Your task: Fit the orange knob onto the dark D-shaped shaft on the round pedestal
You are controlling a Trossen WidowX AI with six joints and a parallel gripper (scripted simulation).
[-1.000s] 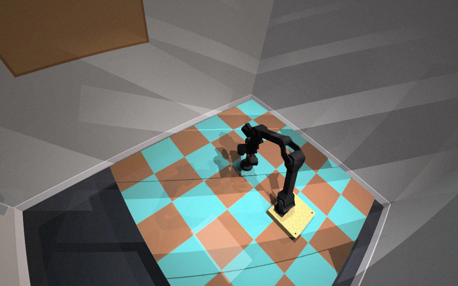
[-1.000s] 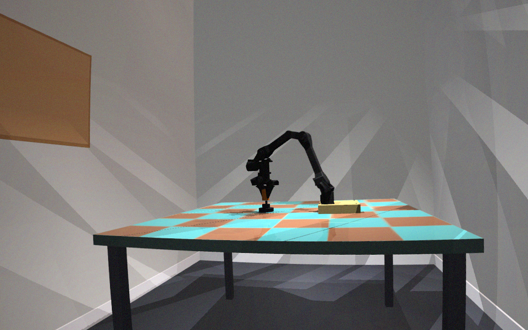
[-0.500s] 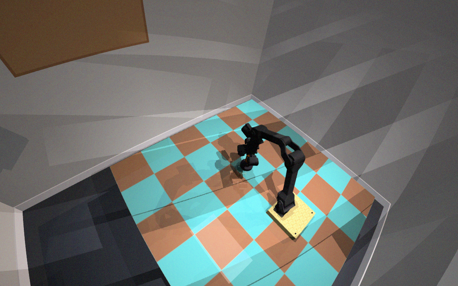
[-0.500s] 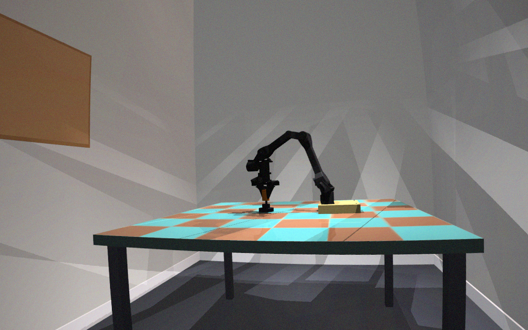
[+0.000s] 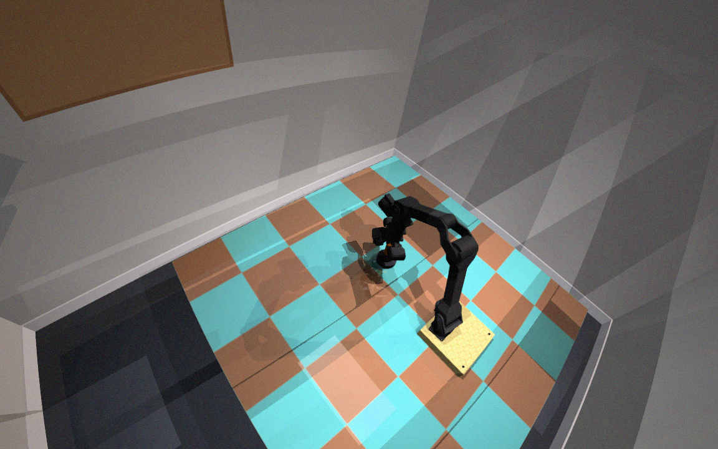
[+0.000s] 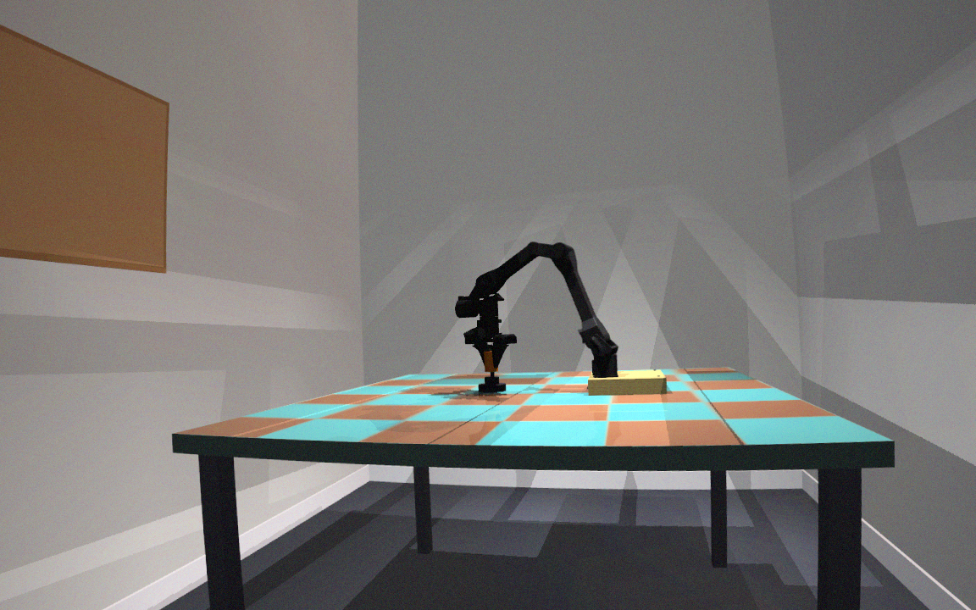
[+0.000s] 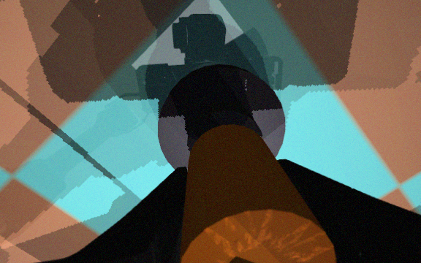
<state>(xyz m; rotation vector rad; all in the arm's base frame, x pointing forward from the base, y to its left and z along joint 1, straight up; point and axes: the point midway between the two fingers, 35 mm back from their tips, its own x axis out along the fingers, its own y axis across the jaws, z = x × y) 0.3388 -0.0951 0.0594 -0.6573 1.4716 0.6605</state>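
Right now my gripper tip is 2 cm below the orange knob. From my gripper tip the other things lie so: dark round pedestal (4 cm below).
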